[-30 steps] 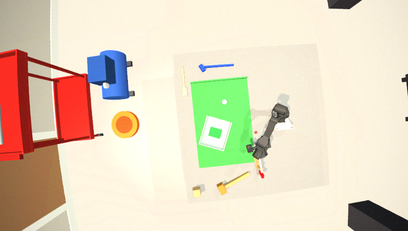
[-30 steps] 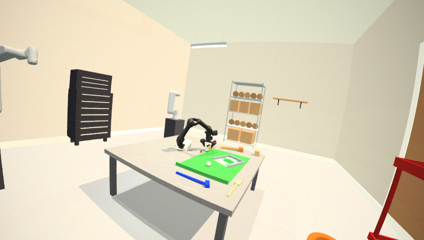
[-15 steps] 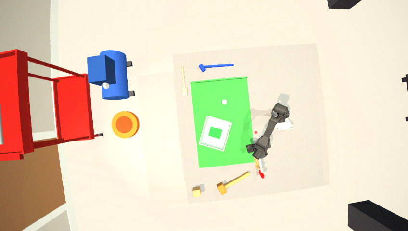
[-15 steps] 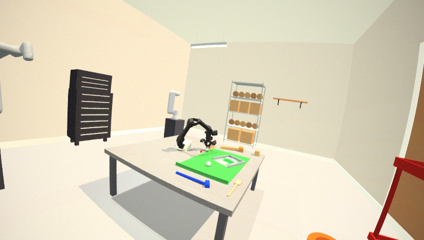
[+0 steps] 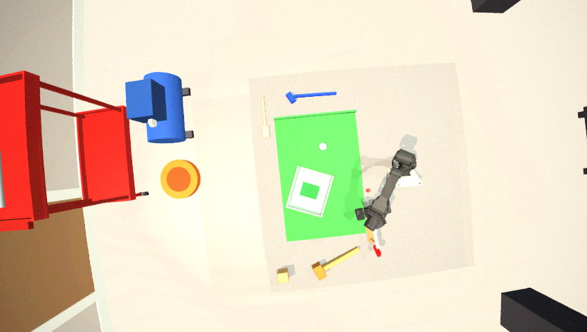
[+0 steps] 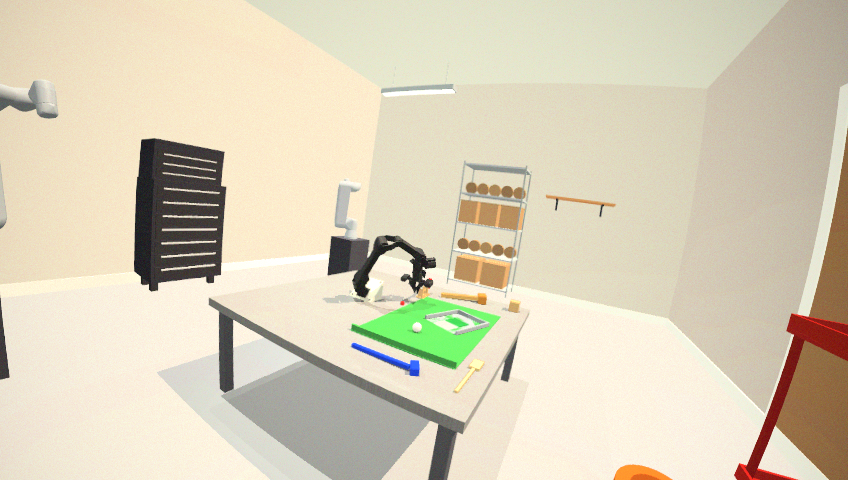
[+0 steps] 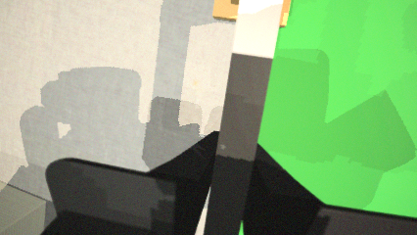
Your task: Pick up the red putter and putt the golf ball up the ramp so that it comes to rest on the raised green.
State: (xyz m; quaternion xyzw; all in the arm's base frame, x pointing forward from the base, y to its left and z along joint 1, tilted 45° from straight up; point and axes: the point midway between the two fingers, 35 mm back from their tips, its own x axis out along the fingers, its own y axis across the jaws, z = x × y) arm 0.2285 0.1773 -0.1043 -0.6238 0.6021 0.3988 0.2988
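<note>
Right now the red putter is 20 mm behind my gripper tip, 110 mm to the left of it and 20 mm above it. From my gripper tip the other things lie so: small wooden stand (20 mm behind, 130 mm to the left, 10 mm below); small red cube (20 mm behind, 110 mm to the right, 40 mm below); white golf ball (230 mm ahead, 390 mm to the right, 30 mm below).
</note>
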